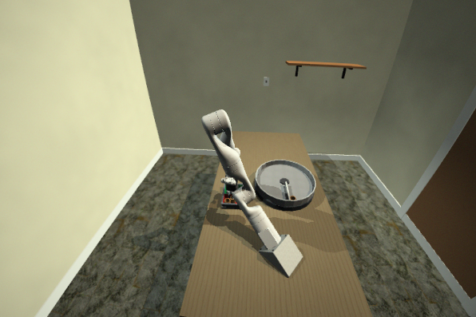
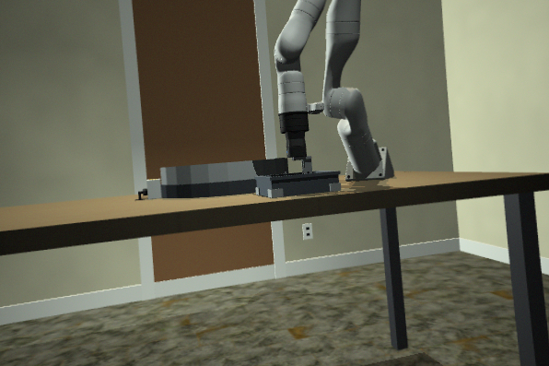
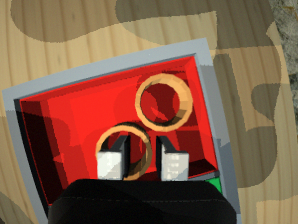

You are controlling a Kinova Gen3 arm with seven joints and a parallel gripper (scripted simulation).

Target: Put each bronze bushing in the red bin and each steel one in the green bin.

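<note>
My gripper is now 30 mm short of the bin tray, 10 mm to the left of it and 20 mm above it. The rest, counted from my hand: grey turntable 210 mm ahead, 340 mm to the right, 10 mm above.
</note>
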